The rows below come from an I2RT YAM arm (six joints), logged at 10 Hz.
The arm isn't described. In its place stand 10 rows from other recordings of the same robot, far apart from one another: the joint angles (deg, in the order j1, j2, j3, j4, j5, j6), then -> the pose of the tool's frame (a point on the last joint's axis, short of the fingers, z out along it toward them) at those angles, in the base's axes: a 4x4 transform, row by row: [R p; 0 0 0 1], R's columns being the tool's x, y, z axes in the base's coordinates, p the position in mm.
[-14.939, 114.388, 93.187, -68.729, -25.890, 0.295] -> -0.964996, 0.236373, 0.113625, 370.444; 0.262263, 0.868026, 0.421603, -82.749; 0.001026, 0.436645, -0.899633, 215.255; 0, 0, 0, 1
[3.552, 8.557, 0.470, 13.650, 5.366, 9.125] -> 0.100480, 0.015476, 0.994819, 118.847; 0.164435, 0.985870, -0.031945, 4.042; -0.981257, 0.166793, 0.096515, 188.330; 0, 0, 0, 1
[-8.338, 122.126, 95.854, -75.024, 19.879, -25.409] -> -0.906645, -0.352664, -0.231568, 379.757; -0.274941, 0.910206, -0.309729, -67.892; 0.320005, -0.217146, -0.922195, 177.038; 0, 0, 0, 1
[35.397, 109.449, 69.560, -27.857, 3.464, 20.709] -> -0.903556, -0.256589, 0.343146, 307.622; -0.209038, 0.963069, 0.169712, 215.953; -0.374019, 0.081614, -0.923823, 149.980; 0, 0, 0, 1
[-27.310, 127.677, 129.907, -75.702, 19.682, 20.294] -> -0.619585, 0.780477, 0.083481, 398.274; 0.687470, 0.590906, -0.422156, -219.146; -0.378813, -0.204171, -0.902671, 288.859; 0, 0, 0, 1
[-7.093, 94.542, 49.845, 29.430, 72.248, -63.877] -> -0.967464, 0.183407, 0.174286, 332.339; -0.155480, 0.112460, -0.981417, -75.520; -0.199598, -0.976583, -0.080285, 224.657; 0, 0, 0, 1
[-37.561, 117.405, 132.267, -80.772, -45.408, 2.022] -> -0.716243, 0.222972, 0.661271, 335.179; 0.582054, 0.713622, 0.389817, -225.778; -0.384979, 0.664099, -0.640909, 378.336; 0, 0, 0, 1
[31.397, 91.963, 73.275, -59.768, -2.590, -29.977] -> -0.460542, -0.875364, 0.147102, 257.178; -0.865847, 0.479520, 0.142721, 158.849; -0.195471, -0.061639, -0.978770, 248.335; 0, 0, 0, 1
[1.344, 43.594, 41.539, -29.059, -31.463, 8.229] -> -0.578087, -0.387998, 0.717826, 164.663; 0.108557, 0.835324, 0.538933, 22.450; -0.808722, 0.389475, -0.440770, 292.787; 0, 0, 0, 1
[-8.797, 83.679, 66.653, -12.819, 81.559, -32.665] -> -0.883761, 0.467246, -0.025452, 302.432; 0.056596, 0.052737, -0.997003, -82.436; -0.464503, -0.882553, -0.073051, 322.103; 0, 0, 0, 1
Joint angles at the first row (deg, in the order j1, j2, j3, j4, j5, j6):
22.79, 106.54, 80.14, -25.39, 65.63, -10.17
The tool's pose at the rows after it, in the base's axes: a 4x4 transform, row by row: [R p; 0 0 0 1], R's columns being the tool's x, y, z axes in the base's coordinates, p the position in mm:
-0.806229, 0.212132, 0.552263, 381.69; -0.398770, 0.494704, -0.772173, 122.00; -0.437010, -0.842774, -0.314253, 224.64; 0, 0, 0, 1
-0.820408, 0.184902, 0.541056, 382.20; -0.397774, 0.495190, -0.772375, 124.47; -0.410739, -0.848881, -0.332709, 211.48; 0, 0, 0, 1
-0.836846, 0.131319, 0.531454, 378.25; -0.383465, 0.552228, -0.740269, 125.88; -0.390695, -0.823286, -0.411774, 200.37; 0, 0, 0, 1
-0.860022, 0.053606, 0.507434, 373.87; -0.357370, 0.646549, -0.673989, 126.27; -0.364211, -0.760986, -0.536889, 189.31; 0, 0, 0, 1
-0.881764, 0.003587, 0.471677, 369.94; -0.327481, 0.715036, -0.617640, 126.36; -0.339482, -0.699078, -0.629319, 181.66; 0, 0, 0, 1
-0.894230, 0.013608, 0.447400, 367.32; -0.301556, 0.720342, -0.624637, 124.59; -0.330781, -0.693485, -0.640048, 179.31; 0, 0, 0, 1
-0.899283, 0.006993, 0.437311, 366.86; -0.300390, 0.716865, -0.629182, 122.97; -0.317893, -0.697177, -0.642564, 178.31; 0, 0, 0, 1
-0.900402, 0.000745, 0.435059, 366.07; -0.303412, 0.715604, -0.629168, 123.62; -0.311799, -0.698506, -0.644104, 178.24; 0, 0, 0, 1
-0.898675, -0.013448, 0.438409, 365.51; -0.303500, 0.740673, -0.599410, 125.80; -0.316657, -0.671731, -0.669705, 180.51; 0, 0, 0, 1
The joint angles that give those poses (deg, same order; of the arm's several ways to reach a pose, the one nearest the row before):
22.44, 109.10, 80.14, -26.57, 67.59, -9.19
22.72, 110.85, 80.14, -28.18, 67.13, -7.40
22.96, 111.72, 80.14, -32.45, 62.74, -3.33
22.90, 112.40, 80.14, -36.82, 54.92, 0.54
22.79, 112.86, 80.12, -39.99, 48.77, 3.44
22.68, 113.06, 80.12, -42.02, 48.49, 5.76
22.48, 113.16, 80.12, -42.68, 48.47, 5.74
22.61, 113.16, 80.14, -43.05, 48.42, 5.72
22.81, 112.79, 80.33, -43.16, 46.26, 5.69

